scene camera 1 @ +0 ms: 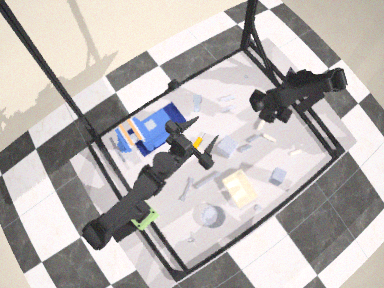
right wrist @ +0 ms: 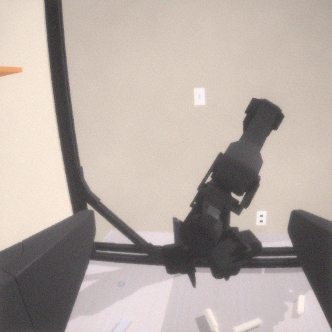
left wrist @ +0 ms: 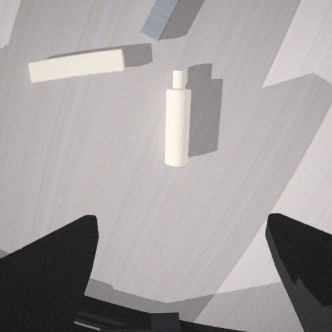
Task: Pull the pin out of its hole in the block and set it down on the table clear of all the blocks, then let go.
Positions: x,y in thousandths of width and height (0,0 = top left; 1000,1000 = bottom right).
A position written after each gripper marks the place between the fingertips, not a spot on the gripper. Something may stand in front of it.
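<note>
Cream pin (left wrist: 535,363) and cream box (scene camera 1: 626,658) present. The box is out of frame in the left wrist view; it is also out of frame in the right wrist view. The left gripper (left wrist: 553,682) is visible in the right wrist view too (right wrist: 631,851). Visible likewise: the right gripper (scene camera 1: 543,436), which the right wrist view also shows (right wrist: 586,667).
</note>
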